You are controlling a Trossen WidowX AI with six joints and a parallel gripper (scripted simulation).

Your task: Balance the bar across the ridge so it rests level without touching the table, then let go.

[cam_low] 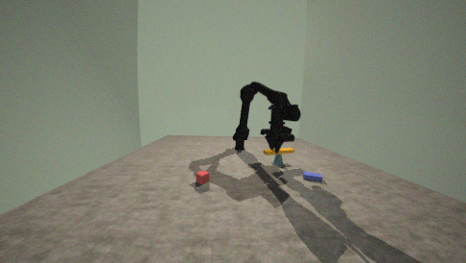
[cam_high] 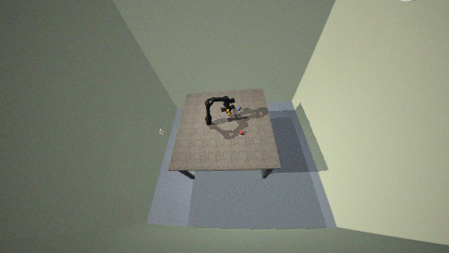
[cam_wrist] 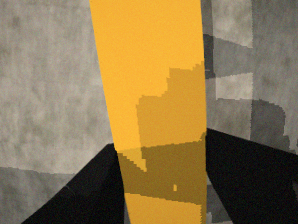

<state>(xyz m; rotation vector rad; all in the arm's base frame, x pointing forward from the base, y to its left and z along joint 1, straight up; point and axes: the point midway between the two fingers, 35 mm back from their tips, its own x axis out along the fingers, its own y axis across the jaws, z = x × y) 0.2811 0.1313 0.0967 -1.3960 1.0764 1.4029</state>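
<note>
Right now the yellow bar is 10 mm behind my gripper tip and 30 mm to the left of it. The rest, counted from my gripper tip: flat blue block: 150 mm ahead, 110 mm to the left, 50 mm below; then red cube: 160 mm ahead, 320 mm to the right, 50 mm below.
</note>
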